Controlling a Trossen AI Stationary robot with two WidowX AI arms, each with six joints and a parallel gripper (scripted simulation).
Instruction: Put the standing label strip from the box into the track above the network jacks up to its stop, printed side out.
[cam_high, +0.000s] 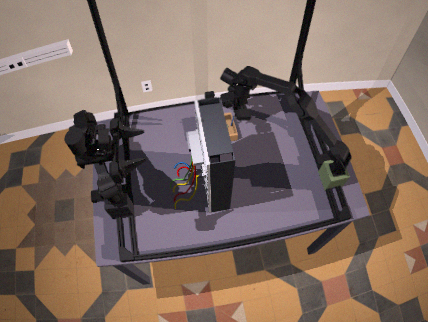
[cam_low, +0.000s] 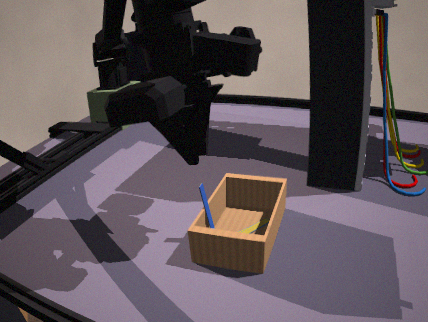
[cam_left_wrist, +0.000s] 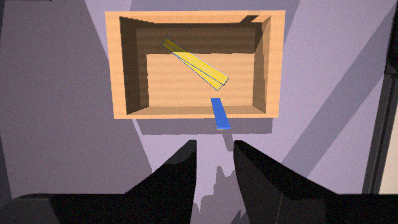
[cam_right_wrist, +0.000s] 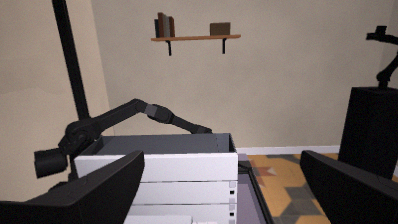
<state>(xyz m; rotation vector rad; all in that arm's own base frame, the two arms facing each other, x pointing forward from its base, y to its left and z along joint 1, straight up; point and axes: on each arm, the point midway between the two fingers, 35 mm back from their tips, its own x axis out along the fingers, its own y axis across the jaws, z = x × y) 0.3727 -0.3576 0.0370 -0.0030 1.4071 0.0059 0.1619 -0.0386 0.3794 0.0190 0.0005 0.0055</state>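
Now: the box 1 cm ahead of my left hand, 5 cm to the right of it and 12 cm below it.
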